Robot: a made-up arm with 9 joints. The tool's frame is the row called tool.
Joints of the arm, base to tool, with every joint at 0 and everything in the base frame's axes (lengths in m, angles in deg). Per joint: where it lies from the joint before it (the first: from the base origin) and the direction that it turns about. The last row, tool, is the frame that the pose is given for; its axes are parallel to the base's.
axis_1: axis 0 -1 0 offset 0 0 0.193
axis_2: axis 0 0 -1 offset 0.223 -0.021 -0.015
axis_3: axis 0 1 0 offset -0.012 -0.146 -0.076
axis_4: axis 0 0 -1 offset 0.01 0.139 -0.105
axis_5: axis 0 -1 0 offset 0.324 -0.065 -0.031
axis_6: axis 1 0 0 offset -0.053 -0.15 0.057
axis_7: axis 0 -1 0 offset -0.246 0.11 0.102
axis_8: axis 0 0 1 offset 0.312 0.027 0.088
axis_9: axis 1 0 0 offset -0.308 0.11 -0.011
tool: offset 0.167 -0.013 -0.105
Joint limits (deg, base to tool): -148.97..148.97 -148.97..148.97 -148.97..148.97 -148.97..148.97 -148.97..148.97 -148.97..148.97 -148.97..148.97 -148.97..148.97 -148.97..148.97
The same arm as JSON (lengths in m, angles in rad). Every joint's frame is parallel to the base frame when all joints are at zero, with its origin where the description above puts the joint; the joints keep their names.
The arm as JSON. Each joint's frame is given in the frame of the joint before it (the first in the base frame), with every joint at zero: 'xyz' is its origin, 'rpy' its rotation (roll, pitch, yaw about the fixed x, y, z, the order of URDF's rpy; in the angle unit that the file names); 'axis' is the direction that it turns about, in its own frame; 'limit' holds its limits. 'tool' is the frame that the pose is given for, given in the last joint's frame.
{"units": {"length": "m", "angle": "rad"}, "joints": [{"name": "axis_1", "type": "revolute", "origin": {"xyz": [0.0, 0.0, 0.193], "rpy": [0.0, 0.0, 0.0]}, "axis": [0.0, -1.0, 0.0], "limit": {"lower": -2.6, "upper": 2.6}}, {"name": "axis_2", "type": "revolute", "origin": {"xyz": [0.223, -0.021, -0.015], "rpy": [0.0, 0.0, 0.0]}, "axis": [0.0, 0.0, -1.0], "limit": {"lower": -2.6, "upper": 2.6}}, {"name": "axis_3", "type": "revolute", "origin": {"xyz": [-0.012, -0.146, -0.076], "rpy": [0.0, 0.0, 0.0]}, "axis": [0.0, 1.0, 0.0], "limit": {"lower": -2.6, "upper": 2.6}}, {"name": "axis_4", "type": "revolute", "origin": {"xyz": [0.01, 0.139, -0.105], "rpy": [0.0, 0.0, 0.0]}, "axis": [0.0, 0.0, -1.0], "limit": {"lower": -2.6, "upper": 2.6}}, {"name": "axis_5", "type": "revolute", "origin": {"xyz": [0.324, -0.065, -0.031], "rpy": [0.0, 0.0, 0.0]}, "axis": [0.0, -1.0, 0.0], "limit": {"lower": -2.6, "upper": 2.6}}, {"name": "axis_6", "type": "revolute", "origin": {"xyz": [-0.053, -0.15, 0.057], "rpy": [0.0, 0.0, 0.0]}, "axis": [1.0, 0.0, 0.0], "limit": {"lower": -2.6, "upper": 2.6}}, {"name": "axis_7", "type": "revolute", "origin": {"xyz": [-0.246, 0.11, 0.102], "rpy": [0.0, 0.0, 0.0]}, "axis": [0.0, -1.0, 0.0], "limit": {"lower": -2.6, "upper": 2.6}}, {"name": "axis_8", "type": "revolute", "origin": {"xyz": [0.312, 0.027, 0.088], "rpy": [0.0, 0.0, 0.0]}, "axis": [0.0, 0.0, 1.0], "limit": {"lower": -2.6, "upper": 2.6}}, {"name": "axis_9", "type": "revolute", "origin": {"xyz": [-0.308, 0.11, -0.011], "rpy": [0.0, 0.0, 0.0]}, "axis": [1.0, 0.0, 0.0], "limit": {"lower": -2.6, "upper": 2.6}}], "tool": {"origin": {"xyz": [0.167, -0.013, -0.105], "rpy": [0.0, 0.0, 0.0]}}}
